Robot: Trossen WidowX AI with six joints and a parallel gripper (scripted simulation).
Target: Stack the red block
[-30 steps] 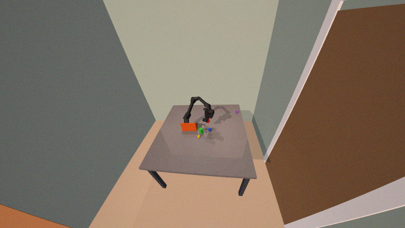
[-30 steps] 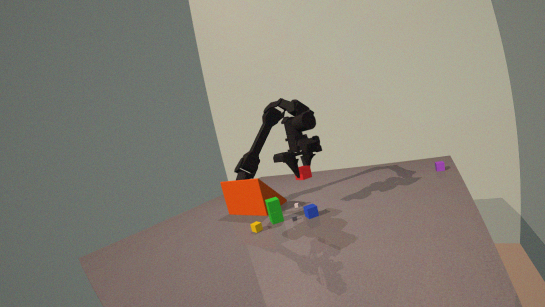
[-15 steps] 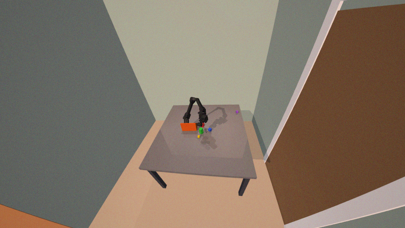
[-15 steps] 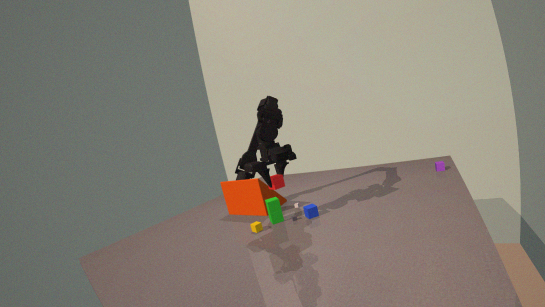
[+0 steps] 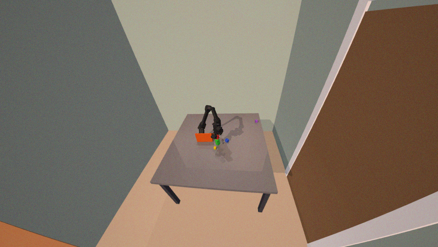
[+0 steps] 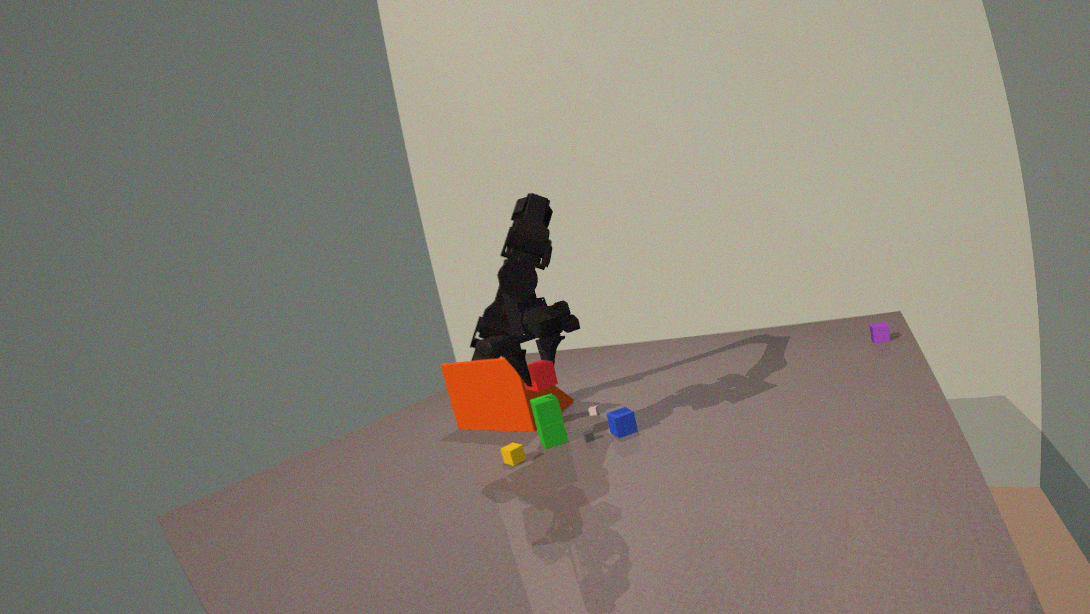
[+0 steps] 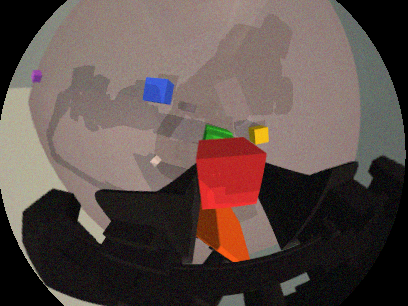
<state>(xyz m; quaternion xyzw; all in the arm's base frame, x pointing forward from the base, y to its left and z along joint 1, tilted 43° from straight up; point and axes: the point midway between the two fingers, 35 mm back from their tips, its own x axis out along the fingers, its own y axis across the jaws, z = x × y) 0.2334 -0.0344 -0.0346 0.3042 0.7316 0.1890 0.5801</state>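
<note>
Right now the tiny dark cube is 7 cm ahead of my gripper tip, 2 cm to the left of it and 11 cm below it. Round my gripper tip: red block: 1 cm above; yellow block: 2 cm behind, 9 cm to the right, 10 cm below; blue block: 11 cm ahead, 6 cm to the left, 10 cm below.
</note>
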